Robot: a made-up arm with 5 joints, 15 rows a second.
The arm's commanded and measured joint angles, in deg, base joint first. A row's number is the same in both.
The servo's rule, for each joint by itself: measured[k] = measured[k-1] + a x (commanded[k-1-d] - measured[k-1]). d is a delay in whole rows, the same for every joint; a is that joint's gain. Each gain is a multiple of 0.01, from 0.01 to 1. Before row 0 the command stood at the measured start. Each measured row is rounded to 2 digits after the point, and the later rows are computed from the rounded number. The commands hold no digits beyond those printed.
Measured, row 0:
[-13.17, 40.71, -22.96, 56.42, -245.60]
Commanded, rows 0 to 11:
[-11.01, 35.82, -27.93, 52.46, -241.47]
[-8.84, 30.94, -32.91, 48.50, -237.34]
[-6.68, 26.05, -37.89, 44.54, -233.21]
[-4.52, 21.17, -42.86, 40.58, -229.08]
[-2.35, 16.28, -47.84, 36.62, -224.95]
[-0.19, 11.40, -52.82, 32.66, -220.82]
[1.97, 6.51, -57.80, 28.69, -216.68]
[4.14, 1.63, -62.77, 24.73, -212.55]
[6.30, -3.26, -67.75, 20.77, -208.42]
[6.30, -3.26, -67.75, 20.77, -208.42]
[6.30, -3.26, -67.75, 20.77, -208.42]
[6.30, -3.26, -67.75, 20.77, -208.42]
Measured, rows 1 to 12:
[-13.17, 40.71, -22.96, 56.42, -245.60]
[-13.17, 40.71, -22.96, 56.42, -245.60]
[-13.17, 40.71, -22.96, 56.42, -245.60]
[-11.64, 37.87, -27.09, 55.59, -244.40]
[-9.65, 33.85, -31.92, 54.10, -242.35]
[-7.54, 29.33, -36.88, 52.09, -239.70]
[-5.40, 24.60, -41.84, 49.67, -236.62]
[-3.23, 19.77, -46.82, 46.93, -233.24]
[-1.07, 14.92, -51.80, 43.93, -229.64]
[1.09, 10.04, -56.78, 40.73, -225.88]
[3.26, 5.16, -61.75, 37.37, -222.01]
[5.42, 0.28, -66.73, 33.88, -218.07]
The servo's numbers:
d 3
a 0.71 0.58 0.83 0.21 0.29

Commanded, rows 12 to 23:
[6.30, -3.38, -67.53, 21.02, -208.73]
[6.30, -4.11, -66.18, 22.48, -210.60]
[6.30, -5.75, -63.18, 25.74, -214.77]
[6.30, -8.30, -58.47, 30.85, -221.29]
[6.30, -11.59, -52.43, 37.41, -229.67]
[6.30, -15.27, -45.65, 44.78, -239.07]
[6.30, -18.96, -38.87, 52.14, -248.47]
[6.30, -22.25, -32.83, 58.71, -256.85]
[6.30, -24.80, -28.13, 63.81, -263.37]
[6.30, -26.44, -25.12, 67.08, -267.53]
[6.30, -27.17, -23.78, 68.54, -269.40]
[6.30, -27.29, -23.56, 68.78, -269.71]
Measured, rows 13 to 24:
[6.04, -1.77, -67.58, 31.13, -215.27]
[6.22, -2.63, -67.72, 28.95, -213.28]
[6.28, -3.00, -67.74, 27.23, -211.87]
[6.29, -3.22, -67.57, 25.93, -210.96]
[6.30, -3.74, -66.42, 25.21, -210.86]
[6.30, -4.91, -63.73, 25.32, -211.99]
[6.30, -6.88, -59.36, 26.48, -214.69]
[6.30, -9.61, -53.61, 28.78, -219.03]
[6.30, -12.89, -47.00, 32.14, -224.84]
[6.30, -16.41, -40.25, 36.34, -231.69]
[6.30, -19.80, -34.09, 41.04, -238.99]
[6.30, -22.70, -29.14, 45.82, -246.06]

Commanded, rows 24 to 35:
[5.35, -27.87, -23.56, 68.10, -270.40]
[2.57, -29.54, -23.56, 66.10, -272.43]
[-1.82, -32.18, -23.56, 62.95, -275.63]
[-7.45, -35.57, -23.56, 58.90, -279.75]
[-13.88, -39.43, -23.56, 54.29, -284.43]
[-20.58, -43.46, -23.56, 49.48, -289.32]
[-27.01, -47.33, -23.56, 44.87, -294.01]
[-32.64, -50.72, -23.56, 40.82, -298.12]
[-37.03, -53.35, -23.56, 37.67, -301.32]
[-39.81, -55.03, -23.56, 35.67, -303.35]
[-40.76, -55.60, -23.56, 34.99, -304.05]
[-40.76, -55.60, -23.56, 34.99, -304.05]
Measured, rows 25 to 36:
[6.30, -24.87, -25.80, 50.28, -252.29]
[6.30, -26.20, -24.12, 54.11, -257.25]
[6.30, -26.83, -23.66, 57.19, -260.86]
[5.63, -27.43, -23.58, 59.48, -263.63]
[3.46, -28.65, -23.56, 60.87, -266.18]
[-0.29, -30.70, -23.56, 61.31, -268.92]
[-5.37, -33.52, -23.56, 60.80, -272.06]
[-11.41, -36.95, -23.56, 59.43, -275.65]
[-17.92, -40.73, -23.56, 57.34, -279.61]
[-24.37, -44.56, -23.56, 54.72, -283.79]
[-30.24, -48.13, -23.56, 51.80, -287.95]
[-35.06, -51.16, -23.56, 48.83, -291.83]

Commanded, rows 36 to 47:
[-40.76, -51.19, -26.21, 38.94, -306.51]
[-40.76, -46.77, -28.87, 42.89, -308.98]
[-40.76, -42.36, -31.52, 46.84, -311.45]
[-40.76, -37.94, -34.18, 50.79, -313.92]
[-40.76, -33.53, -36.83, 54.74, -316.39]
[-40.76, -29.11, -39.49, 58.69, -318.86]
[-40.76, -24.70, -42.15, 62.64, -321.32]
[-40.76, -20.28, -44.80, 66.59, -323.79]
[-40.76, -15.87, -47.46, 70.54, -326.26]
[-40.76, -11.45, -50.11, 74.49, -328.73]
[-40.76, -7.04, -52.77, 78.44, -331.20]
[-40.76, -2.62, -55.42, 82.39, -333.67]
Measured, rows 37 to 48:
[-38.43, -53.40, -23.56, 46.07, -295.17]
[-40.08, -54.68, -23.56, 43.74, -297.75]
[-40.56, -55.21, -23.56, 41.90, -299.58]
[-40.70, -52.88, -25.76, 41.28, -301.59]
[-40.74, -49.34, -28.34, 41.62, -303.73]
[-40.75, -45.29, -30.98, 42.72, -305.97]
[-40.76, -41.03, -33.64, 44.41, -308.28]
[-40.76, -36.68, -36.29, 46.58, -310.63]
[-40.76, -32.29, -38.95, 49.12, -313.02]
[-40.76, -27.89, -41.61, 51.96, -315.43]
[-40.76, -23.48, -44.26, 55.03, -317.85]
[-40.76, -19.07, -46.92, 58.29, -320.29]

